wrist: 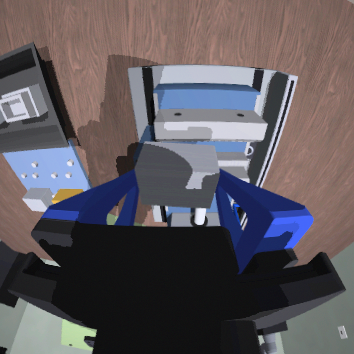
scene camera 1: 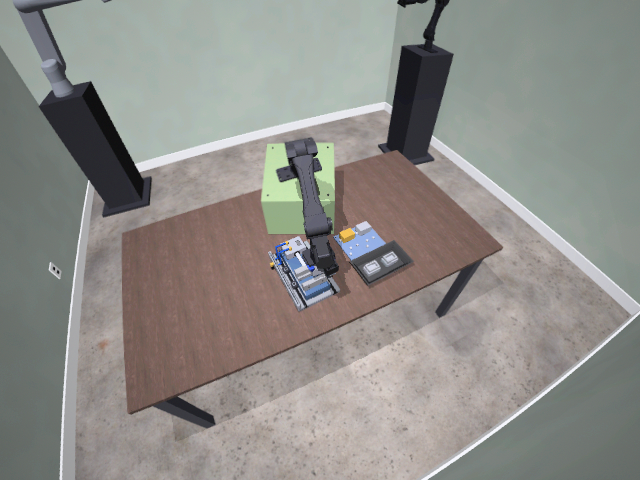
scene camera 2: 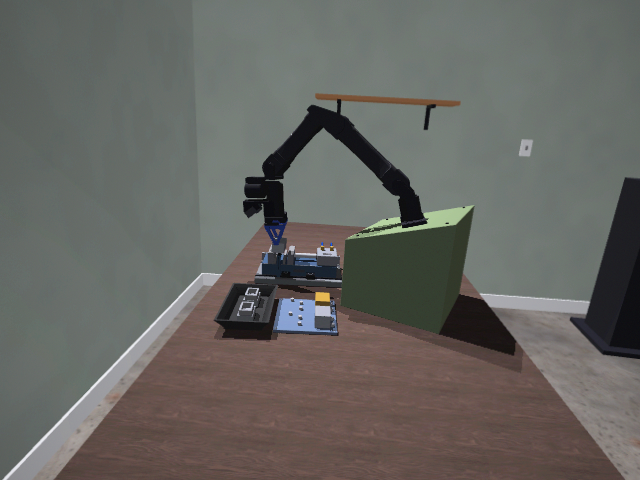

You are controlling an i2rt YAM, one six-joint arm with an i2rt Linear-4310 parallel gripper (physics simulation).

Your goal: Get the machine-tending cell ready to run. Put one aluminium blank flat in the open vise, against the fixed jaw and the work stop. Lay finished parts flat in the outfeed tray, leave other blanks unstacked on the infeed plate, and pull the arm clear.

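Seen in the pictures: gripper, between the fingertips: (wrist: 176,174) (scene camera 2: 277,242); arm's base, origin of its link: (scene camera 2: 412,221).
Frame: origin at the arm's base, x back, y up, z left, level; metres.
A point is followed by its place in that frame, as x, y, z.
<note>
My gripper (scene camera 2: 275,240) @[-0.441, -0.132, -0.064] (wrist: 176,174) @[-0.441, -0.132, -0.064] is shut on a grey aluminium blank (scene camera 2: 279,245) @[-0.426, -0.132, -0.036] (wrist: 175,180) @[-0.444, -0.121, -0.064]. The blank is over the vise (scene camera 1: 316,290) @[-0.493, -0.205, -0.094] (scene camera 2: 299,269) @[-0.357, -0.217, -0.052], close above its jaws; contact is hard to tell. In the wrist view the grey jaw block with two holes (wrist: 210,128) @[-0.469, -0.166, -0.090] lies just beyond the blank. The arm hides the blank in scene camera 1. Two finished parts with square pockets (scene camera 1: 371,267) @[-0.454, -0.230, 0.166] (scene camera 1: 389,257) @[-0.435, -0.229, 0.263] (scene camera 2: 247,308) @[-0.442, -0.230, 0.249] (scene camera 2: 251,293) @[-0.462, -0.230, 0.153] lie flat and apart in the dark outfeed tray (scene camera 1: 369,282) @[-0.518, -0.231, 0.126]. A grey blank (scene camera 1: 363,227) @[-0.242, -0.219, 0.227] (scene camera 2: 323,317) @[-0.227, -0.223, 0.260] (wrist: 38,199) @[-0.256, -0.219, 0.210] sits on the blue infeed plate (scene camera 1: 361,251) @[-0.344, -0.254, 0.172] (scene camera 2: 286,323) @[-0.327, -0.254, 0.260] (wrist: 50,157) @[-0.345, -0.254, 0.164].
An orange block (scene camera 1: 346,235) @[-0.260, -0.219, 0.132] (scene camera 2: 322,297) @[-0.247, -0.219, 0.147] (wrist: 67,196) @[-0.268, -0.231, 0.139] sits beside the grey blank on the infeed plate, which also bears several small white pins. Blue and yellow fittings (scene camera 1: 281,248) @[-0.260, -0.182, -0.171] stand at the vise's arm-side end. The green arm base (scene camera 1: 289,214) @[-0.127, -0.129, -0.092] (scene camera 2: 398,273) @[-0.037, -0.115, 0.155] stands behind.
</note>
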